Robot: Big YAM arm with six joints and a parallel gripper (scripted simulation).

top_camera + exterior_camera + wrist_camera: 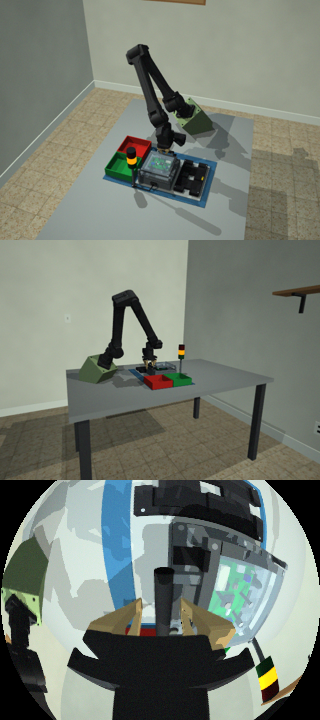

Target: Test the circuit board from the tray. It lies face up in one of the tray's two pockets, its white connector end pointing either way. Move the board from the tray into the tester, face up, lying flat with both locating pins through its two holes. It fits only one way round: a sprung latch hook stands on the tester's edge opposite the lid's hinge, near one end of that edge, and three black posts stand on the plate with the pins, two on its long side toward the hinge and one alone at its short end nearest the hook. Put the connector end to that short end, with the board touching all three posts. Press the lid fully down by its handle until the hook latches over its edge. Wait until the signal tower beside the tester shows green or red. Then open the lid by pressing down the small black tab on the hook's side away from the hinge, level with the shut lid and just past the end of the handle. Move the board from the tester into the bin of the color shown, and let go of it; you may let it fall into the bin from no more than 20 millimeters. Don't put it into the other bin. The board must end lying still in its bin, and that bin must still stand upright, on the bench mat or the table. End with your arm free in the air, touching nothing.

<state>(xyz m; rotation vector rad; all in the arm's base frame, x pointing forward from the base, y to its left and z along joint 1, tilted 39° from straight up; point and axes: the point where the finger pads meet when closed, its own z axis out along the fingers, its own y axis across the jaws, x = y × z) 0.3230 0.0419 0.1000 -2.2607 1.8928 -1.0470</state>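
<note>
Right now my hand is 6 cm to the right of the latch hook, 2 cm below it and 2 cm short of it. Round my hand: tester plate (9 cm ahead, 1 cm to the left, 1 cm below); green circuit board (9 cm ahead, 1 cm to the left); clear lid (9 cm ahead, 2 cm above, 1 cm to the left).
</note>
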